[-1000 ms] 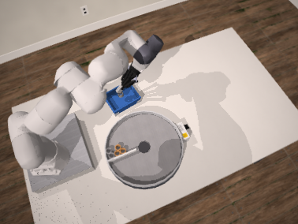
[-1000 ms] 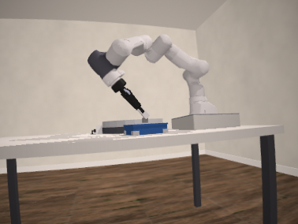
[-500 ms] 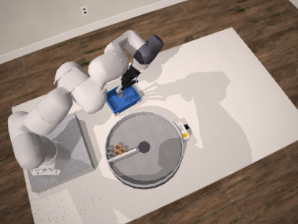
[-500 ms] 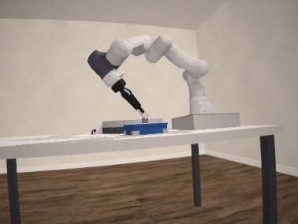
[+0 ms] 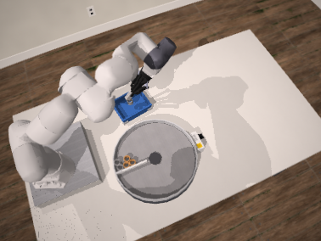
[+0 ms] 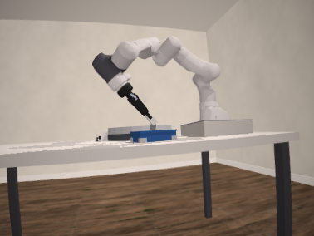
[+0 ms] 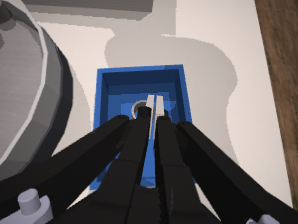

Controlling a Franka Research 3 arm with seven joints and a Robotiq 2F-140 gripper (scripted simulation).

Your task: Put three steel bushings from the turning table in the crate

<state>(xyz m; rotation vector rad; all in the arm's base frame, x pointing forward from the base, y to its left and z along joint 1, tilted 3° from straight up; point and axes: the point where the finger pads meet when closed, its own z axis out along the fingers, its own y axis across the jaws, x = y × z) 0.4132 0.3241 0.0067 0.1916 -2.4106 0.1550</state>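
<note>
The crate is 80 mm below my hand, 20 mm to the right of it and 10 mm behind it. Also, from my hand: round grey turning table: 370 mm to the right, 50 mm below, 50 mm ahead.
</note>
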